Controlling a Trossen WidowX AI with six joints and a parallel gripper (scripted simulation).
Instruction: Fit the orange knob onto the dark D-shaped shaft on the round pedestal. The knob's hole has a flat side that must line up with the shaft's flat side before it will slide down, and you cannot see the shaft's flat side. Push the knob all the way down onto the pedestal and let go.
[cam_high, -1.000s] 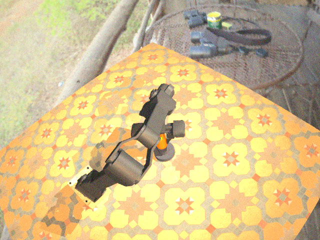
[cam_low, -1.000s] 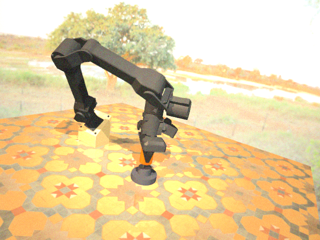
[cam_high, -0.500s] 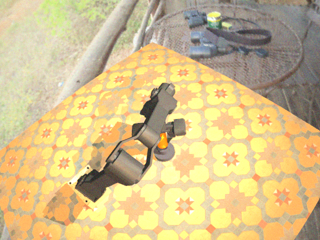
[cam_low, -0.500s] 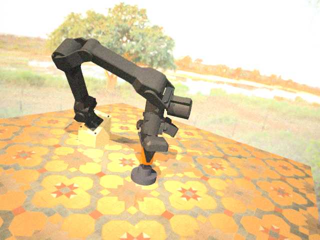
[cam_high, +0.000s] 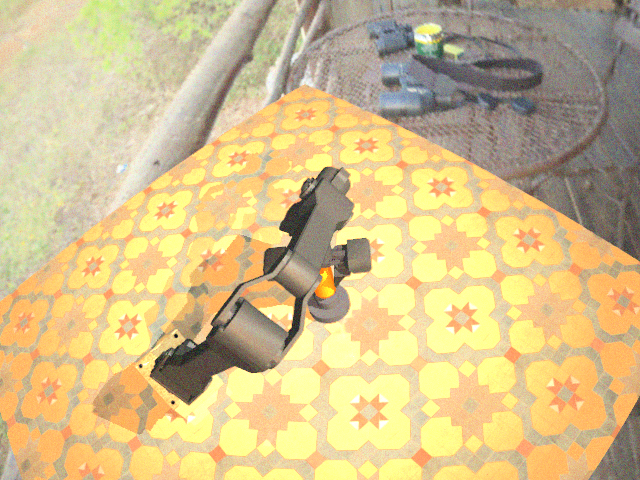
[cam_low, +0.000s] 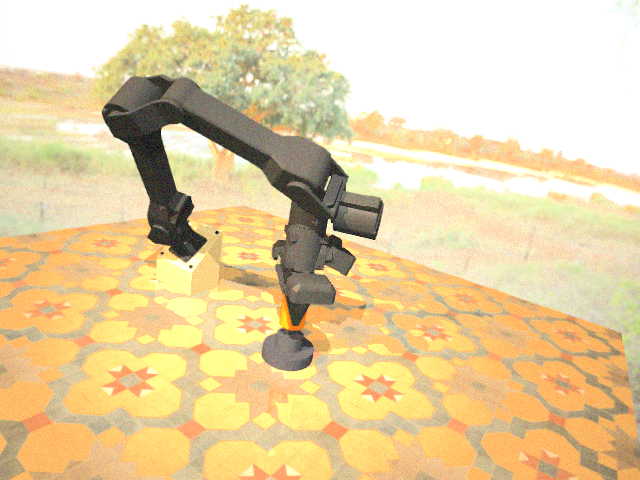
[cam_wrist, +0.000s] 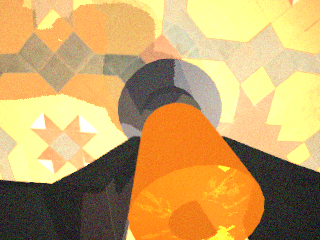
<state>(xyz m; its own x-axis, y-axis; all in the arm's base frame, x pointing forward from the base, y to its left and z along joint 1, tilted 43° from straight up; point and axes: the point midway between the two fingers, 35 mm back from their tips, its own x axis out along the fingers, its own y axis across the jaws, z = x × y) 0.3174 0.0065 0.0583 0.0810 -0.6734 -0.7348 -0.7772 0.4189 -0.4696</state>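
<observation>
Right now the orange knob is 20 mm above my gripper tip. The rest, counted from my gripper tip: round pedestal (40 mm below).
</observation>
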